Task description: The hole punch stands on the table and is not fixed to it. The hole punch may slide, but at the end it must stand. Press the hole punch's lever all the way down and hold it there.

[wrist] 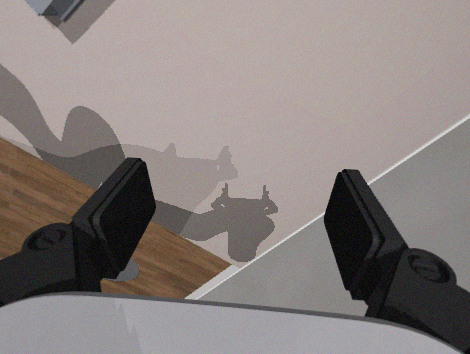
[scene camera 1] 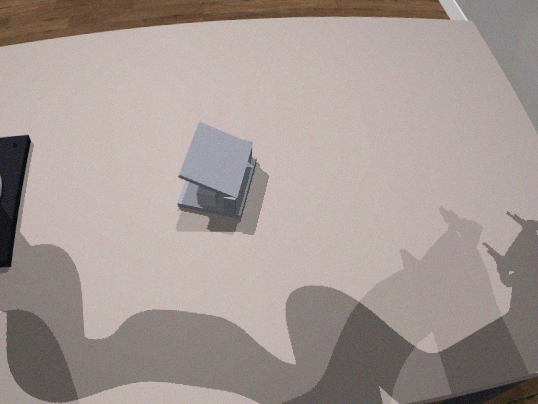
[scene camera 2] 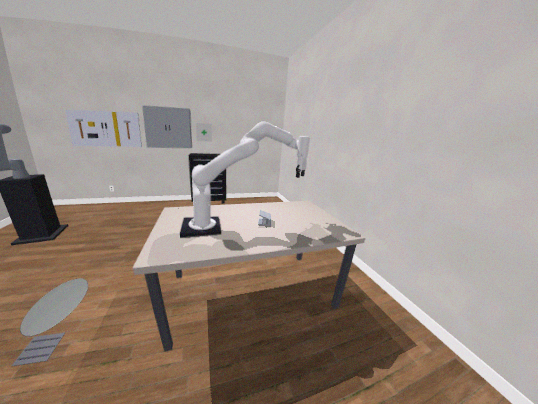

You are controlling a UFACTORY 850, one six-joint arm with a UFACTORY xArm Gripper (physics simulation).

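The grey-blue hole punch (scene camera 1: 217,160) (scene camera 2: 265,219) stands upright on the table. Its broad flat lever is raised at a slant above the base, with a gap showing between them in the first scene view. In the wrist view a corner of the hole punch (wrist: 50,7) shows at the top left edge. My gripper (scene camera 2: 300,175) (wrist: 238,189) is open and empty, with its fingers pointing down. It hangs high above the table, well to the right of the hole punch in the second scene view, and touches nothing. The gripper does not show in the first scene view.
The table (scene camera 1: 350,100) (scene camera 2: 180,250) carries the arm's black base plate (scene camera 1: 15,200) (scene camera 2: 186,231), left of the hole punch. Shadows of the arm and gripper fall across the table's near part. A grey wall (scene camera 1: 510,50) (scene camera 2: 425,150) rises beyond the table's right side.
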